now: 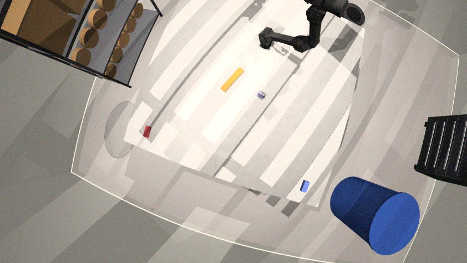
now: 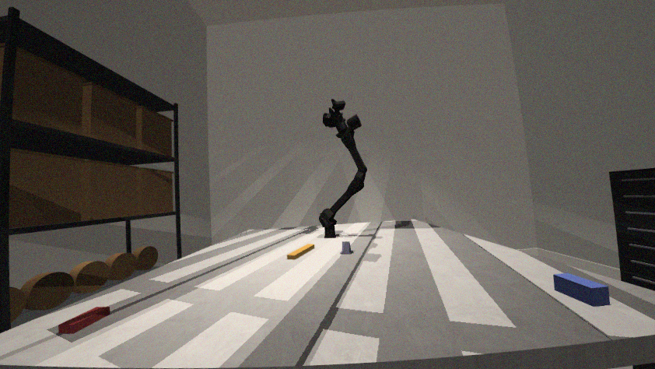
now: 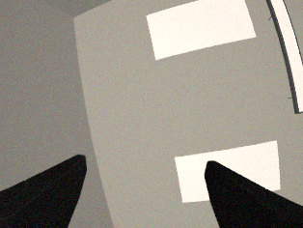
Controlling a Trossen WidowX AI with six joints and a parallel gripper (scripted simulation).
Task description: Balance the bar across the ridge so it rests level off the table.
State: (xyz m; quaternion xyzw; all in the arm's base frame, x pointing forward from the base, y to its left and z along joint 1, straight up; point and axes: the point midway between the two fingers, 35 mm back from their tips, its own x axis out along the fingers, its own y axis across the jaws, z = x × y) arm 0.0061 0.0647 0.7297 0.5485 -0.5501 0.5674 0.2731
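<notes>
The orange-yellow bar is 75 cm below my gripper tip, 29 cm ahead of it and 17 cm to the right of it. The rest, counted from my gripper tip: red block (75 cm below, 74 cm ahead, 55 cm to the right); then blue block (75 cm below, 74 cm ahead, 45 cm to the left).
</notes>
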